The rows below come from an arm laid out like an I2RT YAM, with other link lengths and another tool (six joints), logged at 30 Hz.
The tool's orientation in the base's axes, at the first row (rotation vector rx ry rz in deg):
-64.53 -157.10 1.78
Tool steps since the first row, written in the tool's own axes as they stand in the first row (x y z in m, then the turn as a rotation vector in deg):
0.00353 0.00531 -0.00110 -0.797 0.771 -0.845
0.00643 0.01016 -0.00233 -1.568 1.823 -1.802
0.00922 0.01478 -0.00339 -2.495 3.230 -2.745
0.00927 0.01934 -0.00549 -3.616 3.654 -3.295
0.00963 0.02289 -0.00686 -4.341 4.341 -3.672
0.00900 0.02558 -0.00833 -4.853 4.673 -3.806
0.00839 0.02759 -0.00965 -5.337 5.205 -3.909
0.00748 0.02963 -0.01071 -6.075 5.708 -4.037
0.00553 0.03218 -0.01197 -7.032 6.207 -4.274
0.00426 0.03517 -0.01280 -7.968 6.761 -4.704
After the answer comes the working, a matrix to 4 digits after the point.
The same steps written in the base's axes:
0.00142 0.00620 0.00117 1.237 -0.048 0.641
0.00298 0.01163 0.00241 2.670 0.118 1.373
0.00442 0.01683 0.00349 4.457 0.429 2.036
0.00792 0.02002 0.00517 5.628 -0.079 2.367
0.01037 0.02273 0.00627 6.676 -0.114 2.566
0.01293 0.02414 0.00739 7.288 -0.241 2.590
0.01498 0.02509 0.00842 8.013 -0.205 2.570
0.01722 0.02585 0.00915 8.900 -0.369 2.538
0.02057 0.02625 0.00986 9.955 -0.693 2.580
0.02368 0.02746 0.01023 11.067 -0.973 2.810

The tool's axes in the first row as the columns of a matrix, in the base's axes (rounded; the answer above uses it unrounded):
-0.6979 0.6955 -0.1710
0.6992 0.7133 0.0477
0.1552 -0.0862 -0.9841

